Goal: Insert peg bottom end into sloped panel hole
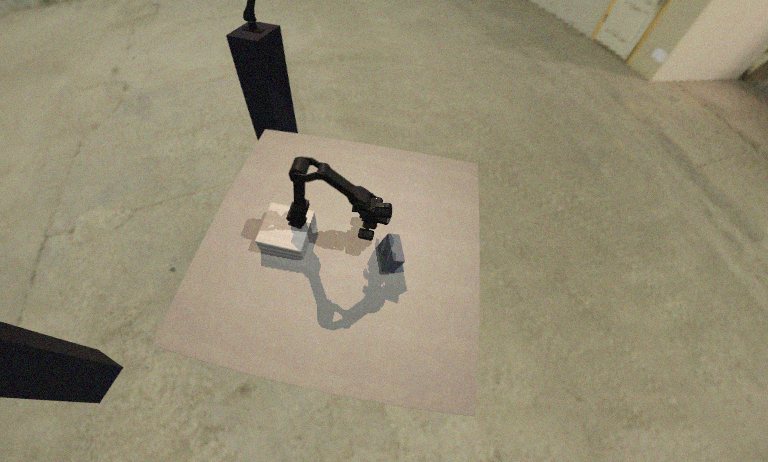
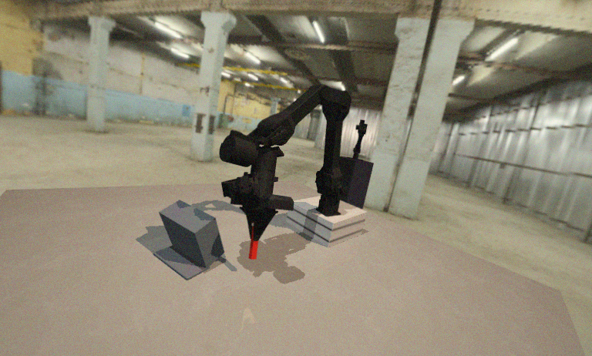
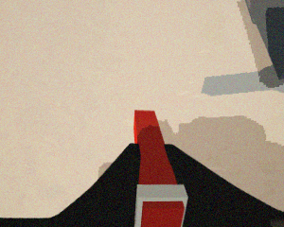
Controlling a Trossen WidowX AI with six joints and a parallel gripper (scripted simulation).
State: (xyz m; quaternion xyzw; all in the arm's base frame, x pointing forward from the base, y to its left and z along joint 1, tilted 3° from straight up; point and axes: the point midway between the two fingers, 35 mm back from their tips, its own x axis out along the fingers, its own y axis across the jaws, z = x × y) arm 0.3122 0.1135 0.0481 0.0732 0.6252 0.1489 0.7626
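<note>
Now: the grey sloped panel 12 cm ahead of my gripper tip, 10 cm to the right of it and 2 cm below it. From my gripper tip the other things lie so: red square peg: 2 cm above, 1 cm to the right.
</note>
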